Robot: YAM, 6 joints.
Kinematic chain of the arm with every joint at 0, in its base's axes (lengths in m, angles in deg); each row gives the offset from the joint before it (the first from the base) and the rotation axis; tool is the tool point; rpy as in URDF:
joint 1: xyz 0 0 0.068 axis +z
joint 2: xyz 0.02 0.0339 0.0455 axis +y
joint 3: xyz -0.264 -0.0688 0 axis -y
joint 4: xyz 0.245 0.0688 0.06 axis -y
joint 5: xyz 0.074 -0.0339 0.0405 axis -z
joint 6: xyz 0.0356 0 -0.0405 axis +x
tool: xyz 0 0 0 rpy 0 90 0
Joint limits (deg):
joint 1: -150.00..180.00
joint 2: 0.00..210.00
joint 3: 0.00..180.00
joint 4: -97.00..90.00
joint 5: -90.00..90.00
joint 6: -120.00..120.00
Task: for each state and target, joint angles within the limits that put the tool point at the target. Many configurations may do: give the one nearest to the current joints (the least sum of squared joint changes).
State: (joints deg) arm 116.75 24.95 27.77 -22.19 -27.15 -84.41
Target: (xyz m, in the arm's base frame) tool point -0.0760 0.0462 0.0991
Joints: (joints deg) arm 135.88 28.32 3.14 -34.78 -33.69 -84.41
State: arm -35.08 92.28 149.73 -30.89 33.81 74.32
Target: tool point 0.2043 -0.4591 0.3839
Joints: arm -63.73 125.70 134.49 -31.97 34.19 74.32
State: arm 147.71 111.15 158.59 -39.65 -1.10 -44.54
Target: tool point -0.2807 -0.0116 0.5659
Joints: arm 180.00 96.91 143.39 -61.92 -19.02 -44.54
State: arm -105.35 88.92 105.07 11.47 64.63 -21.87
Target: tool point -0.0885 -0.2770 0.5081
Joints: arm -101.23 80.62 91.77 7.36 67.29 -21.87
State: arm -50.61 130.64 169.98 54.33 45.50 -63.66
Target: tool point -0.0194 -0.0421 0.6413
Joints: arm -65.54 106.49 180.00 90.00 80.31 -63.66
